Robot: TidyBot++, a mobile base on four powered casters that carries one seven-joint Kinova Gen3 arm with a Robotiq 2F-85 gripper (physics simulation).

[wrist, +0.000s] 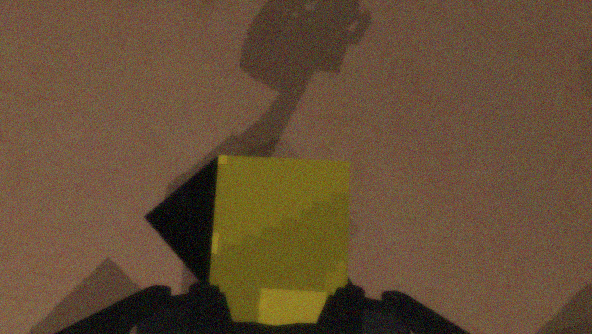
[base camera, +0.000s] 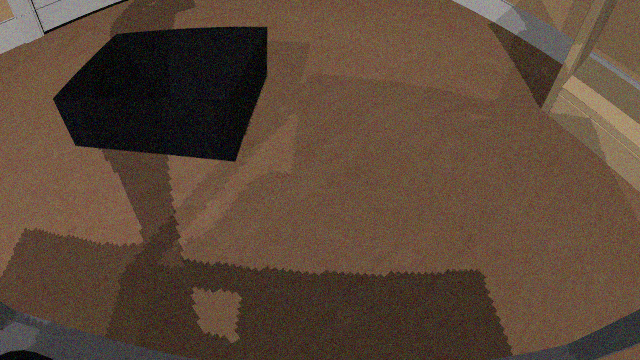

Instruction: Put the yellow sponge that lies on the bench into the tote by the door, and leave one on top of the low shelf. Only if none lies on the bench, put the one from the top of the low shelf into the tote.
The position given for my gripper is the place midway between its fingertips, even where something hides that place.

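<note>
Visible to me: a black tote (base camera: 191, 92), a yellow sponge (wrist: 280, 235) and my gripper (wrist: 279, 278).
</note>
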